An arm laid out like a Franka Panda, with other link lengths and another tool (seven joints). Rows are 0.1 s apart.
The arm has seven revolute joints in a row. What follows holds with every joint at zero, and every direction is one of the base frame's. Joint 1 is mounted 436.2 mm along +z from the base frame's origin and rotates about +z. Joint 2 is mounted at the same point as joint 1 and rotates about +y. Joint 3 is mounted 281.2 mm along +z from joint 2 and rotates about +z. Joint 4 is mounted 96.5 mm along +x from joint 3 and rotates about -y. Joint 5 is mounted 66.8 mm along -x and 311 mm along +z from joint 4 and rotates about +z. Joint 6 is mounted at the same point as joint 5 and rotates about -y. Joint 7 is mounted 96.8 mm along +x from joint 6 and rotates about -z. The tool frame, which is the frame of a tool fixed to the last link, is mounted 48 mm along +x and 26 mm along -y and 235.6 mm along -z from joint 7; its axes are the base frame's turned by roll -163.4, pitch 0 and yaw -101.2 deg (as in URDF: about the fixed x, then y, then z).
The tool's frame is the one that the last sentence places.
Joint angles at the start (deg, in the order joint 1, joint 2, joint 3, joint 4, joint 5, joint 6, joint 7): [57.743, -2.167, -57.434, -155.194, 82.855, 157.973, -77.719]
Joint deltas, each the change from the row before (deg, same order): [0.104, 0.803, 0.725, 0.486, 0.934, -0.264, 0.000]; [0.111, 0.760, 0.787, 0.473, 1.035, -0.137, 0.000]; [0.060, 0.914, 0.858, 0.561, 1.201, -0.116, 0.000]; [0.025, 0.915, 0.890, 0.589, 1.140, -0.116, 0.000]
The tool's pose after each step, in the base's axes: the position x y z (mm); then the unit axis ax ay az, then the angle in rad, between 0 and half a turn. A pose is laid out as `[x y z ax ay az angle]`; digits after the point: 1 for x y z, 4 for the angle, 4 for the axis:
[447.7 -15.8 246.6 -0.6038 0.7940 -0.0703 2.3982]
[450.0 -11.0 246.3 -0.6042 0.7937 -0.0708 2.3982]
[452.6 -6.5 245.8 -0.6037 0.7939 -0.0722 2.3991]
[455.4 -1.9 245.2 -0.6037 0.7938 -0.0736 2.3997]

